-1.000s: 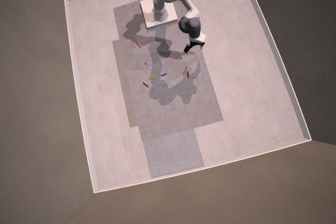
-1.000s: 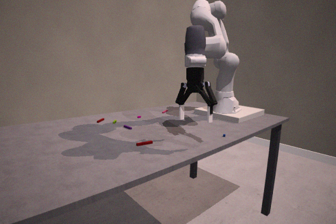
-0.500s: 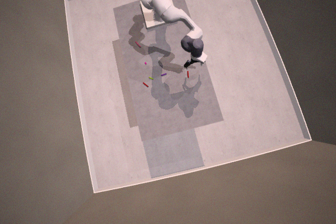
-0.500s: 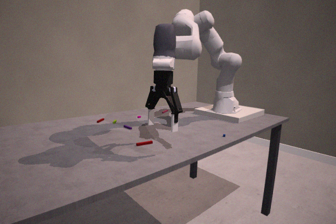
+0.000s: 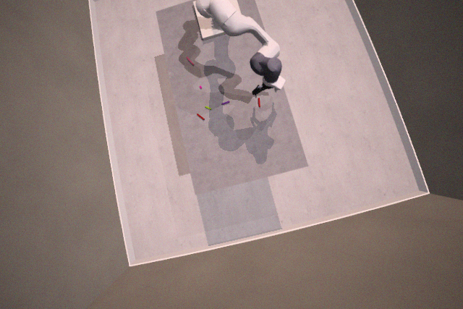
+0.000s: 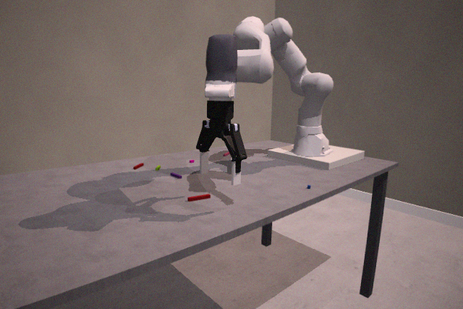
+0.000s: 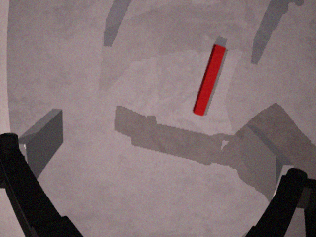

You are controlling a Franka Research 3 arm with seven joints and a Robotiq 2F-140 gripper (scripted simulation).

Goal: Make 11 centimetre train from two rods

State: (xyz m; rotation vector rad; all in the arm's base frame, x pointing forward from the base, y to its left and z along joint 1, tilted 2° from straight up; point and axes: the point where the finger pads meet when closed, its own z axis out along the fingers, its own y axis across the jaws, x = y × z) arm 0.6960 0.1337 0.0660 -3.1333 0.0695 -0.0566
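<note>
Right now my hand is 440 mm to the left of the lime rod, 80 mm above it and 50 mm past it. Round my hand: red rod: 80 mm below, 50 mm to the right, 30 mm ahead; then purple rod: 300 mm to the right, 80 mm below, 40 mm behind; then blue rod: 320 mm behind, 110 mm to the left, 80 mm below.
</note>
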